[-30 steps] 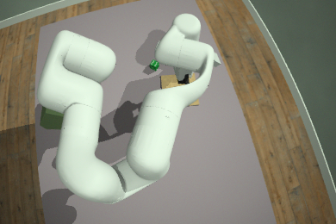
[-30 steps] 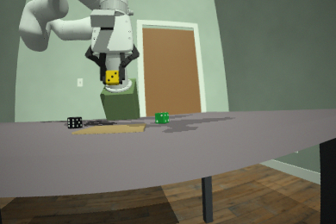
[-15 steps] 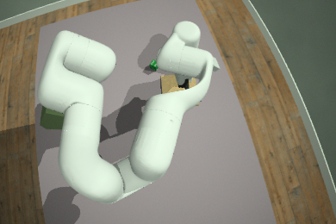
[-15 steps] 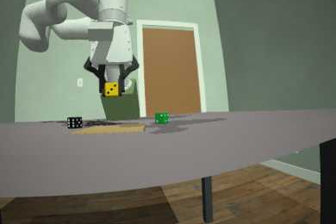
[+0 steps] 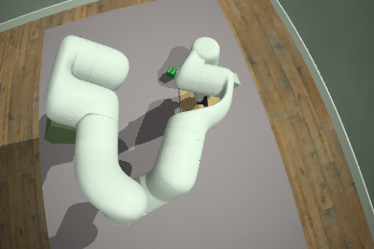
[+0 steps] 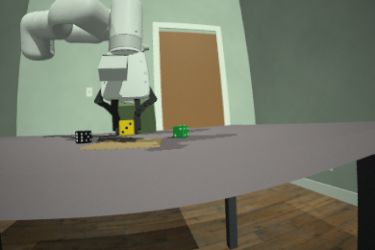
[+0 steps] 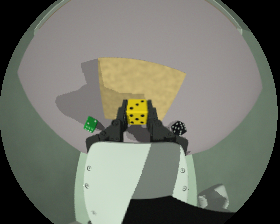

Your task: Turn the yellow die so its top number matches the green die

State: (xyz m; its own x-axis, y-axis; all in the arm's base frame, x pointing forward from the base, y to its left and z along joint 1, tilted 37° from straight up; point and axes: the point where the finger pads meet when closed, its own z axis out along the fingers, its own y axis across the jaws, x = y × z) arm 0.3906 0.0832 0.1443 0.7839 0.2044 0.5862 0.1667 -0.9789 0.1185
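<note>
My gripper is now 40 mm above the mat. The rest, counted from my hand: green die: 110 mm to the left, 100 mm behind, 30 mm below; yellow die: 10 mm below; black die: 130 mm to the right, 60 mm behind, 30 mm below.
</note>
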